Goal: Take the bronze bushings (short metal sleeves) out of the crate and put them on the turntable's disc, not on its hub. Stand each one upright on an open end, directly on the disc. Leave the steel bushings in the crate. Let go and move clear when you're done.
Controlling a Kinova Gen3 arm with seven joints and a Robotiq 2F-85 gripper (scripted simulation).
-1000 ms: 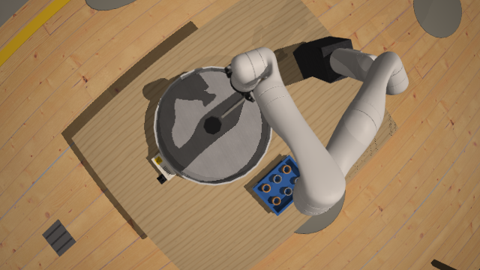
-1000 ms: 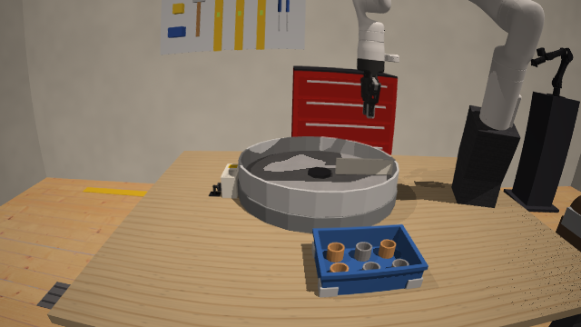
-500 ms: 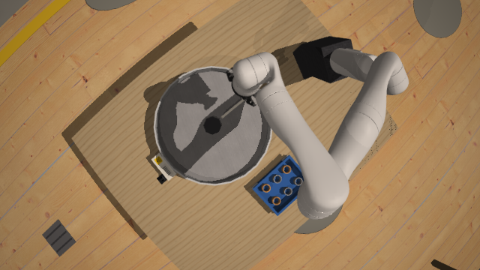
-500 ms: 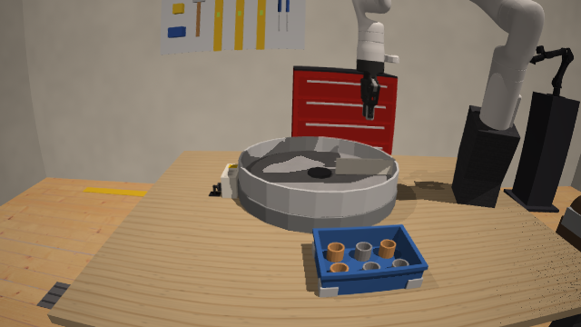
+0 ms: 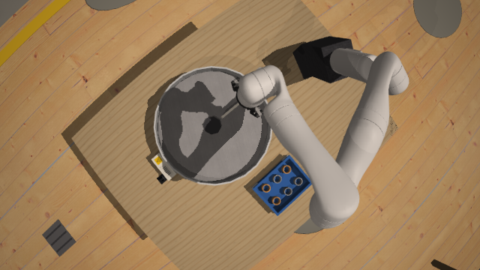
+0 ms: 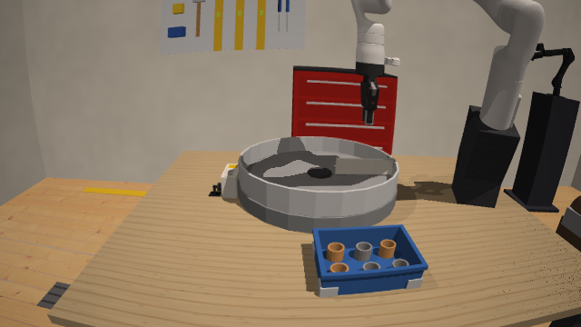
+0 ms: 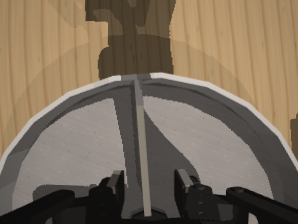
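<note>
Now: the blue crate 34 cm to the left of my hand and 19 cm below it. Also, from my hand: grey turntable disc (12 cm ahead, 1 cm to the left, 16 cm below).
</note>
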